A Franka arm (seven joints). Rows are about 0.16 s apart.
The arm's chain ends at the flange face. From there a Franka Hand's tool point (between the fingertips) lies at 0.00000 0.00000 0.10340 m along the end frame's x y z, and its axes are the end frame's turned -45 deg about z.
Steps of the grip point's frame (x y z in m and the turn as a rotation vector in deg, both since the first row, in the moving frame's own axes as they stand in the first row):
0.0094 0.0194 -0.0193 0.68 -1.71 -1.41
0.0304 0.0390 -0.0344 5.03 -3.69 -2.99
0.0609 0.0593 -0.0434 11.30 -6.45 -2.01
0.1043 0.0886 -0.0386 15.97 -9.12 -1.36
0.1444 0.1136 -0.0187 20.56 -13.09 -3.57
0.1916 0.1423 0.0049 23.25 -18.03 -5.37
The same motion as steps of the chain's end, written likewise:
0.0234 0.0057 -0.0192 -0.73 -1.69 -1.41
0.0602 0.0075 -0.0338 0.95 -6.17 -2.99
0.1076 0.0046 -0.0407 3.43 -12.55 -2.01
0.1680 -0.0029 -0.0333 4.84 -17.74 -1.36
0.2244 -0.0139 -0.0095 5.28 -23.79 -3.57
0.2867 -0.0309 0.0182 3.69 -29.19 -5.37

